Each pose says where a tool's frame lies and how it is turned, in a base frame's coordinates. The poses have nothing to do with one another.
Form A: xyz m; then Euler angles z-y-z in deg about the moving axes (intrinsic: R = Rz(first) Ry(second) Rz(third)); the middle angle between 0 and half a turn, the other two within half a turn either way.
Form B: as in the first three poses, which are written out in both.
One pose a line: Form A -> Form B
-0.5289 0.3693 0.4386 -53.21 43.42 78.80 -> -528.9 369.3 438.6 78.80 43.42 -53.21
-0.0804 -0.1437 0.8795 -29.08 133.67 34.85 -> -80.4 -143.7 879.5 34.85 133.67 -29.08
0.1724 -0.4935 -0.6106 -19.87 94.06 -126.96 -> 172.4 -493.5 -610.6 -126.96 94.06 -19.87
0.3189 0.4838 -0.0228 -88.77 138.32 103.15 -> 318.9 483.8 -22.8 103.15 138.32 -88.77
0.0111 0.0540 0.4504 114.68 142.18 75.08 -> 11.1 54.0 450.4 75.08 142.18 114.68
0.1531 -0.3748 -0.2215 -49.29 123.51 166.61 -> 153.1 -374.8 -221.5 166.61 123.51 -49.29
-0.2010 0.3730 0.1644 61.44 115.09 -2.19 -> -201.0 373.0 164.4 -2.19 115.09 61.44
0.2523 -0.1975 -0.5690 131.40 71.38 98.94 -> 252.3 -197.5 -569.0 98.94 71.38 131.40
